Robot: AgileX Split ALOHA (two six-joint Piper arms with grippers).
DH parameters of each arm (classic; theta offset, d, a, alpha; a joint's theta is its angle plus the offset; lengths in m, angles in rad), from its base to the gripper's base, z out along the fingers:
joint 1: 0 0.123 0 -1.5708
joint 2: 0.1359 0 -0.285 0
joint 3: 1.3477 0 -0.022 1.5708
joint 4: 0 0.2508 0 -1.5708
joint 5: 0 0 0.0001 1.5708
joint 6: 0 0.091 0 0
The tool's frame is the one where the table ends.
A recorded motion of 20 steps. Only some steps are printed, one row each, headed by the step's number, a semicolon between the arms.
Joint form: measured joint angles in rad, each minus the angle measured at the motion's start. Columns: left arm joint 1, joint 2, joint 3, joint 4, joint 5, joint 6; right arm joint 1, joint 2, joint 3, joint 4, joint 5, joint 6.
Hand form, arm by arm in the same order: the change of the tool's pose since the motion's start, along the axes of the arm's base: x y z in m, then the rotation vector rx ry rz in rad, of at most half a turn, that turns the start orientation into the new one. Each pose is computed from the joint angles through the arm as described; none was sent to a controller.
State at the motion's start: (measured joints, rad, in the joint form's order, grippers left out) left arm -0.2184 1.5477 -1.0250 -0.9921 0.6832 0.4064; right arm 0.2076 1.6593 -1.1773 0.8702 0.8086 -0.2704
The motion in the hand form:
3: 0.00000 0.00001 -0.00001 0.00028 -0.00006 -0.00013; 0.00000 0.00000 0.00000 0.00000 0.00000 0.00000
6: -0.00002 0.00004 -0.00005 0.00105 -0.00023 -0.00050; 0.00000 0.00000 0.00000 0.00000 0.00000 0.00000
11: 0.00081 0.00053 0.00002 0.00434 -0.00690 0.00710; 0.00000 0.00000 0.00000 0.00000 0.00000 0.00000
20: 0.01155 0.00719 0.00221 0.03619 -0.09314 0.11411; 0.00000 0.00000 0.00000 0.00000 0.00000 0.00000
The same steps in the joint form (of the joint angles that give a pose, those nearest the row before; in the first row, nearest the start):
3: 0.0000 0.0000 0.0000 0.0003 0.0000 0.0000; 0.0000 0.0000 0.0000 0.0000 0.0000 0.0000
6: 0.0000 0.0000 0.0000 0.0012 0.0000 0.0000; 0.0000 0.0000 0.0000 0.0000 0.0000 0.0000
11: 0.0000 0.0000 0.0000 0.0022 -0.0106 0.0000; 0.0000 0.0000 0.0000 0.0000 0.0000 0.0000
20: 0.0000 0.0000 0.0000 0.0022 -0.1517 0.0000; 0.0000 0.0000 0.0000 0.0000 0.0000 0.0000

